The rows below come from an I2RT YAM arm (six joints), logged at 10 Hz.
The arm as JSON. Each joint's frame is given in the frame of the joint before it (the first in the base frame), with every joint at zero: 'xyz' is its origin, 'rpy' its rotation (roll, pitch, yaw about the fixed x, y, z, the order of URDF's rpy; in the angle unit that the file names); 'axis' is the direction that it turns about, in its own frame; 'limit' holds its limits. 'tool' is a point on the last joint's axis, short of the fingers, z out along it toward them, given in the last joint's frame.
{
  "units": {
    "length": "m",
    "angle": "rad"
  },
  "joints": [
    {
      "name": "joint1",
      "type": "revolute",
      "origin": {
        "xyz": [
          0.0,
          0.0,
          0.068
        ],
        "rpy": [
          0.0,
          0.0,
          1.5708
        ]
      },
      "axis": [
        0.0,
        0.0,
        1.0
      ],
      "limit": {
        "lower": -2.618,
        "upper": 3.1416
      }
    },
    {
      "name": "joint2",
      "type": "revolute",
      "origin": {
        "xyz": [
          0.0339,
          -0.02,
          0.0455
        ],
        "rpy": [
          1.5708,
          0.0,
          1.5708
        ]
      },
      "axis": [
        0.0,
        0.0,
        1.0
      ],
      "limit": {
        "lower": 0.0,
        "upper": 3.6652
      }
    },
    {
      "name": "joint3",
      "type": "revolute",
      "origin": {
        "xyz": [
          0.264,
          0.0,
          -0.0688
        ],
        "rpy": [
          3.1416,
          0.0,
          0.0
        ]
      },
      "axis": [
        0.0,
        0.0,
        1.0
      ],
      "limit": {
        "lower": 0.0,
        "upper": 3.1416
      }
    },
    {
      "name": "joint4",
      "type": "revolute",
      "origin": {
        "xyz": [
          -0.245,
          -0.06,
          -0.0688
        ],
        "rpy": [
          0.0,
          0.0,
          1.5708
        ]
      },
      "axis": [
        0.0,
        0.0,
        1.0
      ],
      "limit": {
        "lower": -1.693,
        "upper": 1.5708
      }
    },
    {
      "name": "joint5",
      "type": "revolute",
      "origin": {
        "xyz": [
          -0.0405,
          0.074,
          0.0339
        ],
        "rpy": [
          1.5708,
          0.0,
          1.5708
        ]
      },
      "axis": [
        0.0,
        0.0,
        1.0
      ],
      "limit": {
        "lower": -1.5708,
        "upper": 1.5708
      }
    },
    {
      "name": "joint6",
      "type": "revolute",
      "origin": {
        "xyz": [
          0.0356,
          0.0,
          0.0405
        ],
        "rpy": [
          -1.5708,
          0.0,
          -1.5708
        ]
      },
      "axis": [
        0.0,
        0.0,
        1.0
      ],
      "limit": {
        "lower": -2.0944,
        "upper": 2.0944
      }
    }
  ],
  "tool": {
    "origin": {
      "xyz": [
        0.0,
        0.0,
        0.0
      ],
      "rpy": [
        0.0,
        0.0,
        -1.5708
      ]
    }
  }
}
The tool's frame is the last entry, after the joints.
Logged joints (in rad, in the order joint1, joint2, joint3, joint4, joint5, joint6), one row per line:
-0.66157, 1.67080, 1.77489, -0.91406, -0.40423, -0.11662
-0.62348, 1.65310, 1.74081, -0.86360, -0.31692, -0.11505
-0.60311, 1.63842, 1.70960, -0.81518, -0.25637, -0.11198
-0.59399, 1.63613, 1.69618, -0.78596, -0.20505, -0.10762
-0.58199, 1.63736, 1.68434, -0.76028, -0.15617, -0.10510
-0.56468, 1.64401, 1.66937, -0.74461, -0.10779, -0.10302
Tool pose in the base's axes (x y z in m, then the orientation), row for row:
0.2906, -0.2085, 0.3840, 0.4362, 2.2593, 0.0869
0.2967, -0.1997, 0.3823, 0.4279, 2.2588, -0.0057
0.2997, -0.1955, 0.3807, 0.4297, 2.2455, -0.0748
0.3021, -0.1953, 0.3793, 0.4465, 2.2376, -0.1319
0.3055, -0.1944, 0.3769, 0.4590, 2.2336, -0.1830
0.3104, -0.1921, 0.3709, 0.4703, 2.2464, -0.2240
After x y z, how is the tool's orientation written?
As a rotation vector, in radians.
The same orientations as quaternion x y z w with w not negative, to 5 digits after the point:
0.17301, 0.89611, 0.03447, 0.40727
0.16985, 0.89661, -0.00226, 0.40895
0.17098, 0.89349, -0.02976, 0.41420
0.17774, 0.89071, -0.05250, 0.41508
0.18263, 0.88873, -0.07281, 0.41414
0.18640, 0.89036, -0.08878, 0.40574

